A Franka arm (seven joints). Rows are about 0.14 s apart.
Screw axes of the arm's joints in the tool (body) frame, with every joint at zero. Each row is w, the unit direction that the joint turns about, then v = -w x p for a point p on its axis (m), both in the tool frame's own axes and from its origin. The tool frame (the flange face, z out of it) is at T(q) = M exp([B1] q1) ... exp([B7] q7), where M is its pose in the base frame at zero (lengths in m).
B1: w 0 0 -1 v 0 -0.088 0
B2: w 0 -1 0 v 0.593 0 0.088
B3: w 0 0 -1 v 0 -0.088 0
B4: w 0 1 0 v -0.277 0 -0.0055
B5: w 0 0 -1 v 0 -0.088 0
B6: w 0 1 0 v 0.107 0 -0.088
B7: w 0 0 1 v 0 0 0
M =
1 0 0 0.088
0 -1 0 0
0 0 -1 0.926
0 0 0 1
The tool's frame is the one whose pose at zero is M.
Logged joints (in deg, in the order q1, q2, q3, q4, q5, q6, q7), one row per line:
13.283, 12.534, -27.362, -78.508, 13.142, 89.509, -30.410
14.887, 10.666, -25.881, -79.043, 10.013, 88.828, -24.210
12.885, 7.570, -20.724, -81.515, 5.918, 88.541, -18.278
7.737, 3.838, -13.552, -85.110, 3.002, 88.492, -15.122
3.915, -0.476, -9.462, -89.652, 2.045, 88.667, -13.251
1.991, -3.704, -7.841, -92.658, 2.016, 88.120, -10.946
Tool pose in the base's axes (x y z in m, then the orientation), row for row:
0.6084, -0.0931, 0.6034, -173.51, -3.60, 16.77
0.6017, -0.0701, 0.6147, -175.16, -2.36, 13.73
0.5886, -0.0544, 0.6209, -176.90, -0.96, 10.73
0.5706, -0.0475, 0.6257, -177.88, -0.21, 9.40
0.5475, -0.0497, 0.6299, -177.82, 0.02, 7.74
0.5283, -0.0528, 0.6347, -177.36, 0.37, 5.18
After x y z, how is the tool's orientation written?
As angles about the fixed x, y, z axes (roll, pitch, yaw), in degrees.
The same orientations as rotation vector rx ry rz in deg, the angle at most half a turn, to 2 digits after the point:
-171.12, -25.53, -3.95
-173.62, -21.06, -2.69
-176.04, -16.57, -1.03
-177.27, -14.58, -0.06
-177.42, -12.00, 0.26
-177.20, -8.00, 0.76

